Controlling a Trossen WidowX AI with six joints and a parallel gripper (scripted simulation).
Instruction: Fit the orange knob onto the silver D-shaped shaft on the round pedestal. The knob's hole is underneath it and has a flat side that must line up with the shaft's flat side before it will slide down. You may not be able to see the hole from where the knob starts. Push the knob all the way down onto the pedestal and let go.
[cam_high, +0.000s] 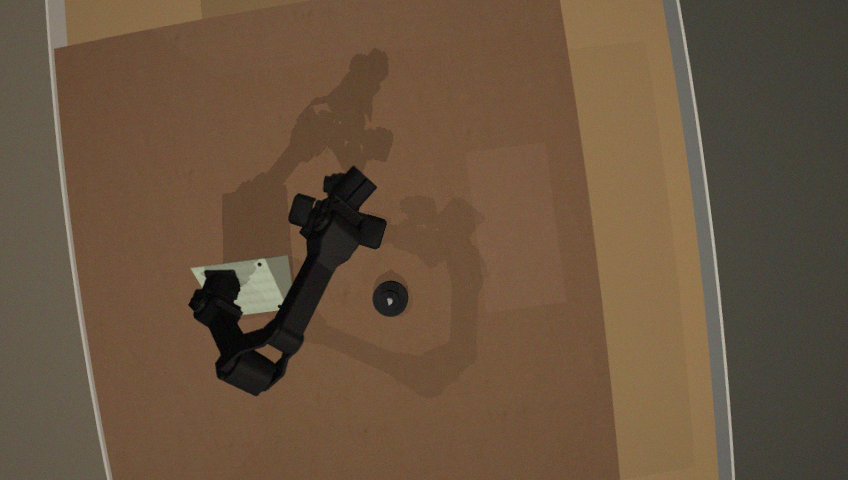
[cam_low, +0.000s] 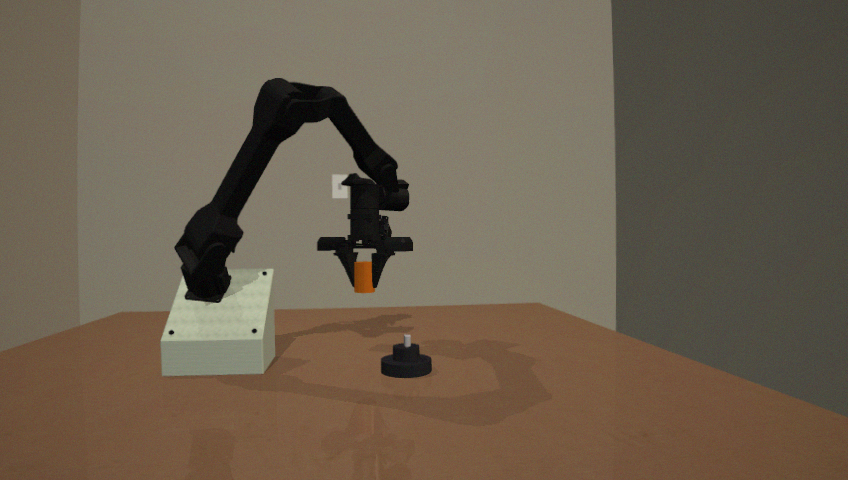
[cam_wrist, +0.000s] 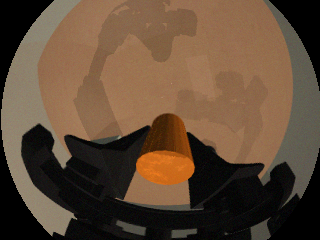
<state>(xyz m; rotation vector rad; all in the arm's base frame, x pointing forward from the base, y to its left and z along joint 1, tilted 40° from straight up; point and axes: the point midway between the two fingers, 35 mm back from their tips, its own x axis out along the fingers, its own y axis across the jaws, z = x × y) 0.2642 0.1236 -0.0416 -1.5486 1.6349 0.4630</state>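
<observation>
Now: gripper tip 3 cm below the orange knob. From my gripper tip the other things lie so: black round pedestal (9 cm ahead, 18 cm to the right, 9 cm below).
</observation>
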